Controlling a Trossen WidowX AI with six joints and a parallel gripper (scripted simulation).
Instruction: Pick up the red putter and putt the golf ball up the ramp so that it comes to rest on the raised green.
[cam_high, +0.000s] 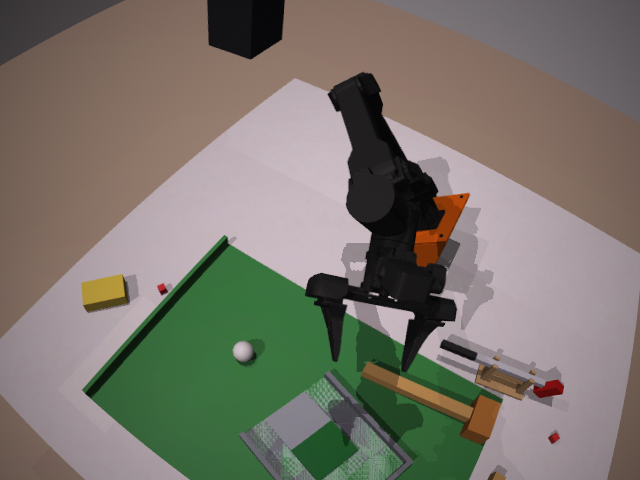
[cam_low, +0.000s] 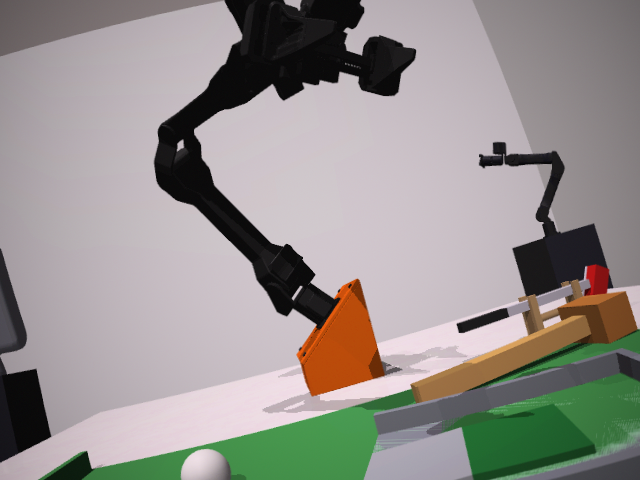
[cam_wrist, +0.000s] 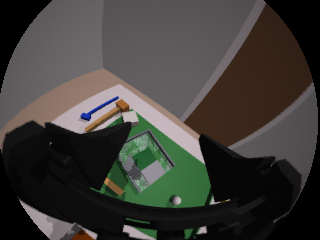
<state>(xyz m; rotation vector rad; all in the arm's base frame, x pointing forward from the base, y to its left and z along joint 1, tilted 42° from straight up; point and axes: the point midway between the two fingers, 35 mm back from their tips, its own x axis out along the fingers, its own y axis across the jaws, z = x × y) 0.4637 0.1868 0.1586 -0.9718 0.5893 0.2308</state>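
Right now my gripper tip is 32 cm above the wooden stand, 28 cm past it and 27 cm to the right of it. From my gripper tip the other things lie so: white golf ball 33 cm below, 24 cm to the right, 5 cm behind; green wall 44 cm to the right, 34 cm below, 2 cm behind; green mat 35 cm below, 8 cm to the right, 1 cm behind.
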